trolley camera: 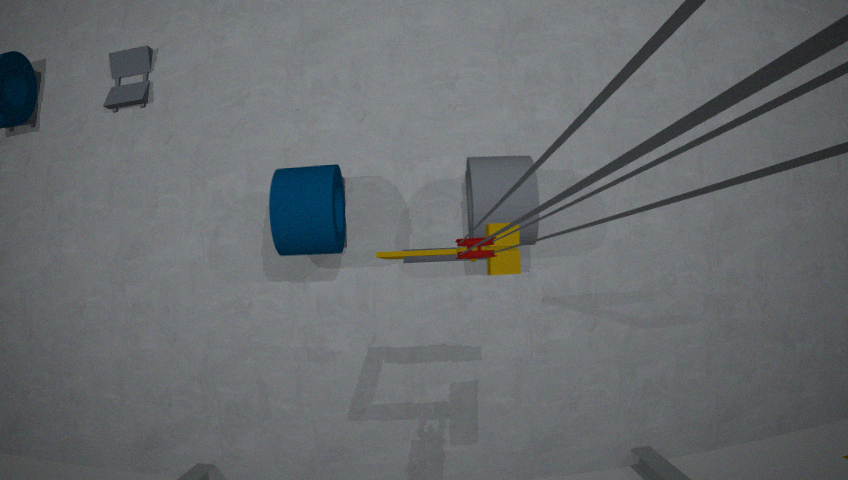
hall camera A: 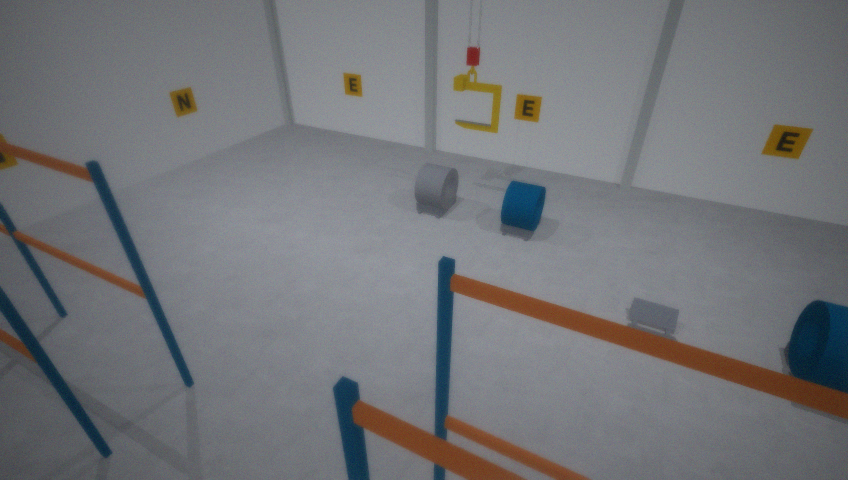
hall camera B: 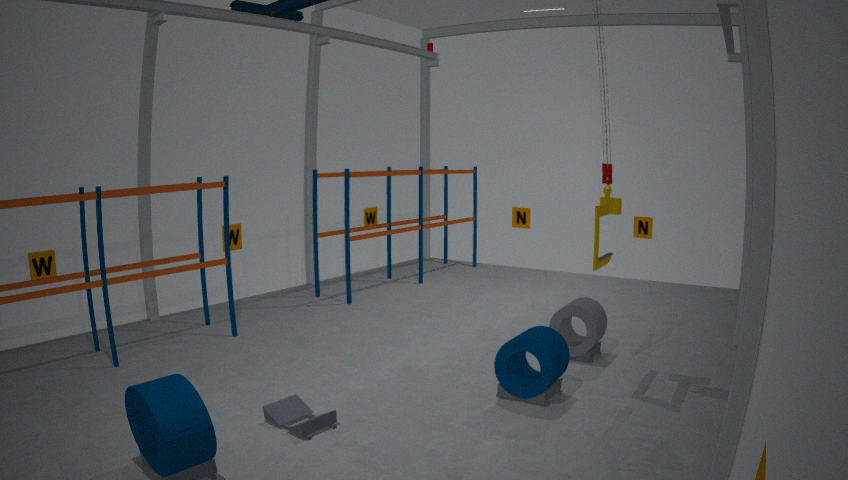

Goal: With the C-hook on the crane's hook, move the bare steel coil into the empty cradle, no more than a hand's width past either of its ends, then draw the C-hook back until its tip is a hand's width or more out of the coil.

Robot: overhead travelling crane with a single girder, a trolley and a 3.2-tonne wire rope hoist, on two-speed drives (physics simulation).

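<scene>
The yellow C-hook [hall camera A: 495, 110] [hall camera B: 596, 237] [trolley camera: 416, 253] hangs from the red hook block [hall camera A: 473, 55] [hall camera B: 606, 173] [trolley camera: 476, 248], high above the floor. It is empty; its lower arm points right in the trolley view, where it overlaps the lower edge of the bare coil. The bare grey steel coil [hall camera A: 433, 185] [hall camera B: 596, 327] [trolley camera: 493, 181] sits on a cradle, apart from the hook, its bore lying left to right in the trolley view. The empty cradle [hall camera A: 653, 315] [hall camera B: 289, 410] [trolley camera: 129, 61] stands far off, at the upper left in the trolley view.
A blue coil [hall camera A: 522, 205] [hall camera B: 510, 347] [trolley camera: 306, 211] on a cradle stands near the bare coil. Another blue coil [hall camera A: 830, 344] [hall camera B: 184, 422] stands beyond the empty cradle. Racks with blue posts [hall camera A: 445, 333] [hall camera B: 347, 237] and orange beams line the west wall.
</scene>
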